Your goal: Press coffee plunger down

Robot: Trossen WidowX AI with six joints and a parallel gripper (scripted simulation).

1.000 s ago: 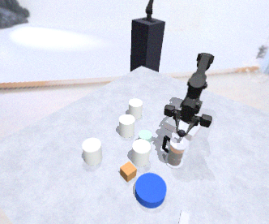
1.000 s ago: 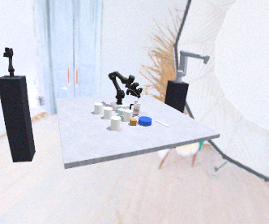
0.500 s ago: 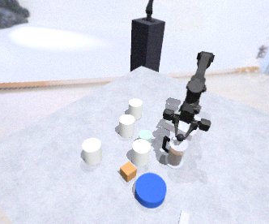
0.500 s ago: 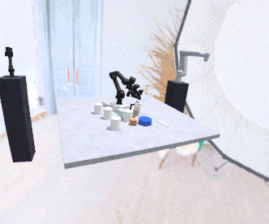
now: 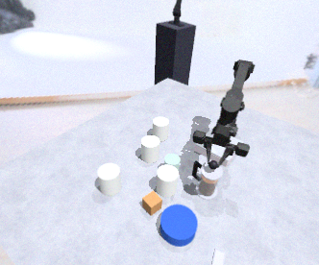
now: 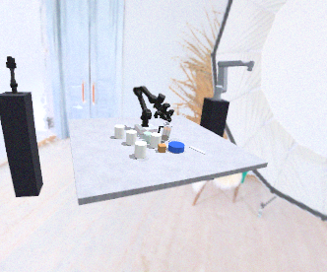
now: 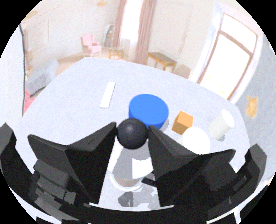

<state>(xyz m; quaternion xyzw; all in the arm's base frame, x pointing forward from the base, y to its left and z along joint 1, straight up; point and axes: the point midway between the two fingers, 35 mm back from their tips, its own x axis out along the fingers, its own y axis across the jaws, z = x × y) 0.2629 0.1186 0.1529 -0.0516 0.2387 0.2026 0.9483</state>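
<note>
The coffee press lies 9 cm below my gripper tip, 3 cm to the right of it and 2 cm behind it. The rest, counted from my gripper tip: blue round disc (16 cm below, 16 cm ahead, 1 cm to the left); then pale green disc (17 cm to the right, 14 cm below); then small white stick (19 cm ahead, 18 cm to the left, 18 cm below).
</note>
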